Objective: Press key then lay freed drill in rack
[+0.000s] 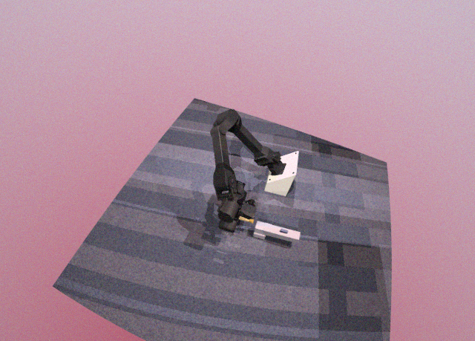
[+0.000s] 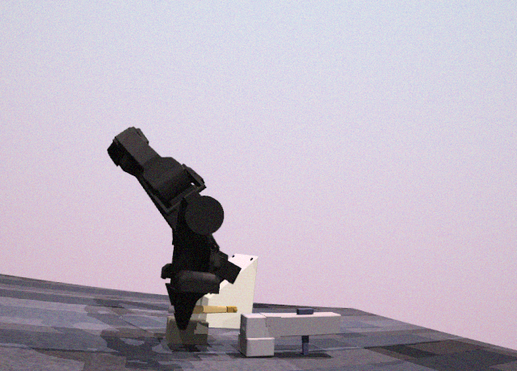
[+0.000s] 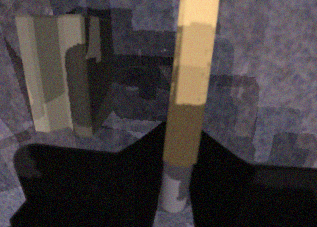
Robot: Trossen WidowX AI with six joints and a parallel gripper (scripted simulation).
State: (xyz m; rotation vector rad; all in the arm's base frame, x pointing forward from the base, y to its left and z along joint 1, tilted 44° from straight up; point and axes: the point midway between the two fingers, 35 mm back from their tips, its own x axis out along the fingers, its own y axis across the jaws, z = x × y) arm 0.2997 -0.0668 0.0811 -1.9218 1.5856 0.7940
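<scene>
Now: gripper tip 4 cm to the right of the drill and 4 cm below it. Also, from my gripper tip: pale housing block 2 cm behind, 19 cm to the left, 1 cm above; then tan block 7 cm behind, 2 cm to the left, 2 cm below; then dark blue key 2 cm behind, 22 cm to the left, 2 cm above.
</scene>
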